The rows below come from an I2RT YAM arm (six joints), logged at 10 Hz.
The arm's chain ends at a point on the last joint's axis. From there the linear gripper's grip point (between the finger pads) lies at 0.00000 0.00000 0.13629 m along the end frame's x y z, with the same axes.
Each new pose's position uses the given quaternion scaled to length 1; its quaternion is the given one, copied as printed.
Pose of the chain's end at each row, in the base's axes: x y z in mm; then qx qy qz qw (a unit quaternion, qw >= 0):
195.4 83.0 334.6 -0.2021 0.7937 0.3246 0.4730
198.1 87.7 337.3 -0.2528 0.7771 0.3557 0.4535
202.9 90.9 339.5 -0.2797 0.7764 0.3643 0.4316
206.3 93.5 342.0 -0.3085 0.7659 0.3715 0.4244
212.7 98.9 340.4 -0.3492 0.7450 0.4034 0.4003
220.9 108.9 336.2 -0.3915 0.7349 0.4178 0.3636
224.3 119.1 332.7 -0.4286 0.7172 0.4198 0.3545
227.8 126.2 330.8 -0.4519 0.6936 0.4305 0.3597
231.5 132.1 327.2 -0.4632 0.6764 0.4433 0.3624
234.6 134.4 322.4 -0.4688 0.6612 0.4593 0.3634
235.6 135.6 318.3 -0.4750 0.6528 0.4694 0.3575
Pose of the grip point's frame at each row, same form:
279.9 179.3 288.0 -0.2021 0.7937 0.3246 0.4730
269.7 194.3 291.6 -0.2528 0.7771 0.3557 0.4535
266.5 200.9 290.2 -0.2797 0.7764 0.3643 0.4316
263.7 206.8 292.4 -0.3085 0.7659 0.3715 0.4244
255.6 218.9 292.2 -0.3492 0.7450 0.4034 0.4003
249.1 231.4 283.5 -0.3915 0.7349 0.4178 0.3636
244.6 242.6 278.7 -0.4286 0.7172 0.4198 0.3545
242.8 251.9 280.3 -0.4519 0.6936 0.4305 0.3597
242.3 259.6 280.3 -0.4632 0.6764 0.4433 0.3624
241.4 263.6 279.6 -0.4688 0.6612 0.4593 0.3634
238.4 265.4 276.9 -0.4750 0.6528 0.4694 0.3575

